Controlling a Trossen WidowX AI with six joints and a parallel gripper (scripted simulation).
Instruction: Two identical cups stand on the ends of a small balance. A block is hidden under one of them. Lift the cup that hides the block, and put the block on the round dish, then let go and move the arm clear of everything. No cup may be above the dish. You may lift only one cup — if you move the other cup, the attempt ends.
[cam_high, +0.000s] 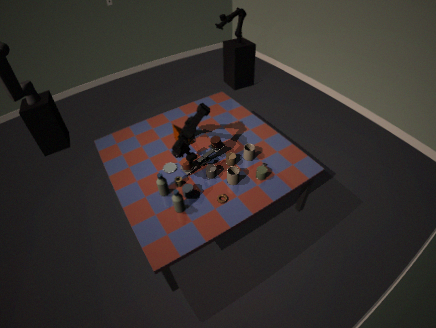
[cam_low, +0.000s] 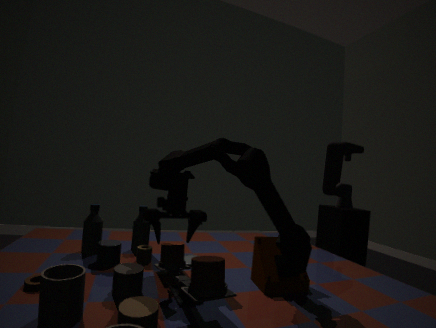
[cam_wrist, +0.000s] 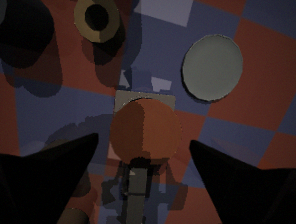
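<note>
Right now the pale block is 50 mm below my gripper tip. Also, from my gripper tip: balance beam (30 mm behind, 130 mm to the left, 60 mm below); round dish (80 mm behind, 100 mm to the right, 90 mm below).
</note>
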